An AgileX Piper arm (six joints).
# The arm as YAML. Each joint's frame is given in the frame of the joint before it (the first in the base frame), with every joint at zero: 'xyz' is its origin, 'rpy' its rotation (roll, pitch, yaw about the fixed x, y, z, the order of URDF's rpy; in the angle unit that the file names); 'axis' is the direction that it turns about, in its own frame. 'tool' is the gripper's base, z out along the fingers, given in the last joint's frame.
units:
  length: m
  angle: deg
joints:
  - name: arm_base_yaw
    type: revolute
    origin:
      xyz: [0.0, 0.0, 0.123]
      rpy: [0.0, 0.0, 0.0]
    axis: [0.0, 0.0, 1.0]
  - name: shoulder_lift
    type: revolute
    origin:
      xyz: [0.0, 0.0, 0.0]
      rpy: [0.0, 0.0, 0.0]
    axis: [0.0, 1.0, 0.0]
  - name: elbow
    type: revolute
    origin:
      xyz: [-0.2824, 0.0, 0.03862]
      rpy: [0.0, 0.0, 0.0]
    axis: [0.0, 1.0, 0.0]
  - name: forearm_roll
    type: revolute
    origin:
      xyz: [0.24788, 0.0, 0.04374]
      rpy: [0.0, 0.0, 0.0]
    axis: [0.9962, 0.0, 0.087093]
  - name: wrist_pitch
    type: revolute
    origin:
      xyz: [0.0, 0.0, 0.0]
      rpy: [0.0, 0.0, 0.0]
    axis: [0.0, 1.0, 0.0]
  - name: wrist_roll
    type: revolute
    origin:
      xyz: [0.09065, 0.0, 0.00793]
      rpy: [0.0, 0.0, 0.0]
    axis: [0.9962, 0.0, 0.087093]
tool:
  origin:
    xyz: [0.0, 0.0, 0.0]
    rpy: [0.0, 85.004, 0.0]
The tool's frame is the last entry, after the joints.
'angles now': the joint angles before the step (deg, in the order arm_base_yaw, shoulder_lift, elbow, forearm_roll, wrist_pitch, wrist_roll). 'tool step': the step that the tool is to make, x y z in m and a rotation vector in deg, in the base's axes. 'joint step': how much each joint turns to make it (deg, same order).
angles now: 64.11 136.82 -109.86 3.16 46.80 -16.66
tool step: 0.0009 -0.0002 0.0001 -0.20 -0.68 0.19
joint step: 0.00 0.01 -0.03 -0.80 -0.10 0.11
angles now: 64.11 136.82 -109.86 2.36 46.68 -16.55
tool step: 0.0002 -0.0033 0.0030 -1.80 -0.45 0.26
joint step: 0.00 -0.46 0.00 -1.43 1.88 0.34
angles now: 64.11 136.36 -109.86 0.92 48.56 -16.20
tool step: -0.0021 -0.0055 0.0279 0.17 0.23 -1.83
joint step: 0.01 -3.27 -0.25 -0.51 3.45 2.18
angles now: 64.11 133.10 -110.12 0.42 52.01 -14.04
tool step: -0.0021 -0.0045 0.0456 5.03 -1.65 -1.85
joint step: 0.00 -5.11 -0.30 -0.07 0.16 2.03
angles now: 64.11 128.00 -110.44 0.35 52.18 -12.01
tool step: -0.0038 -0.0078 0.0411 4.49 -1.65 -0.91
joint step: 0.00 -4.78 -0.07 0.00 0.09 1.03
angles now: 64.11 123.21 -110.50 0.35 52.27 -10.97
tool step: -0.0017 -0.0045 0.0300 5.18 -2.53 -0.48
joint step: 0.00 -3.31 -0.01 -0.34 -2.45 0.61
